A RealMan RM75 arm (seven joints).
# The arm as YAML. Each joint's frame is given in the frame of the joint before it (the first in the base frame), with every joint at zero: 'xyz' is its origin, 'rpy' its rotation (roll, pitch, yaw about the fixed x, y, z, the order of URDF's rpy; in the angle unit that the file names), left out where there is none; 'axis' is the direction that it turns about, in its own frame. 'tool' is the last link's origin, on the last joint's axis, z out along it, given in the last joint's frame.
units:
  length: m
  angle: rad
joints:
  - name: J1
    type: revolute
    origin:
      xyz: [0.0, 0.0, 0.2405]
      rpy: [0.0, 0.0, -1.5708]
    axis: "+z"
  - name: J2
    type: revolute
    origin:
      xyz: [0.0, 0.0, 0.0]
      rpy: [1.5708, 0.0, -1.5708]
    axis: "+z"
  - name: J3
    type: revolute
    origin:
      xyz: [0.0, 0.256, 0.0]
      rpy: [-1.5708, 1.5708, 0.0]
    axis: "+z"
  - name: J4
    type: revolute
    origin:
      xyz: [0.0, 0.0, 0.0]
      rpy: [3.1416, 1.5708, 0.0]
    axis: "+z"
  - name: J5
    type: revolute
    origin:
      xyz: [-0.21, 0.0, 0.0]
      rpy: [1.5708, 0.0, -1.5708]
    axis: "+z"
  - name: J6
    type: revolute
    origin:
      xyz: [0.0, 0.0, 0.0]
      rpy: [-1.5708, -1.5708, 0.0]
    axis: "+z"
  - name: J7
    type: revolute
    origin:
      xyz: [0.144, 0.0, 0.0]
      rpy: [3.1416, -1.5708, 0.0]
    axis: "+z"
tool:
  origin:
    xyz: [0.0, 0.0, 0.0]
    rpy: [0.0, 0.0, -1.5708]
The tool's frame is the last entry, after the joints.
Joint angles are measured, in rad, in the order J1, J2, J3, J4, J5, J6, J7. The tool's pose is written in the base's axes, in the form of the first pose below.
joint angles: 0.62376 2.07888 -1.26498 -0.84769 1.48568 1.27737 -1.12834
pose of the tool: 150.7 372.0 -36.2 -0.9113 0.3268 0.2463 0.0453
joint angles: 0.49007 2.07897 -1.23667 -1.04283 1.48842 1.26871 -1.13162
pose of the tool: 161.7 364.9 -2.9 -0.9069 0.3032 0.2728 0.1053
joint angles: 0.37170 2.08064 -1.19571 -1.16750 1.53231 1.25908 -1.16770
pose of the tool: 177.4 354.4 27.4 -0.8925 0.2906 0.3046 0.1620
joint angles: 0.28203 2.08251 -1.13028 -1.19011 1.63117 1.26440 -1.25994
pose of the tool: 200.0 343.3 53.3 -0.8674 0.2851 0.3487 0.2117
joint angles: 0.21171 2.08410 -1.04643 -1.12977 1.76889 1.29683 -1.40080
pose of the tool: 230.6 328.8 75.5 -0.8321 0.2808 0.4007 0.2613
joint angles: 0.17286 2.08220 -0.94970 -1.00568 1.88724 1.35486 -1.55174
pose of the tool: 265.1 312.5 90.5 -0.7933 0.2790 0.4434 0.3101
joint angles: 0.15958 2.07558 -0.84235 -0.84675 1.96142 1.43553 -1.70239
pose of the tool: 297.8 294.0 97.8 -0.7581 0.2748 0.4723 0.3560
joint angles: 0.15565 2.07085 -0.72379 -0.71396 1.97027 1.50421 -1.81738
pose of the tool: 324.1 276.0 101.1 -0.7298 0.2737 0.4831 0.3989
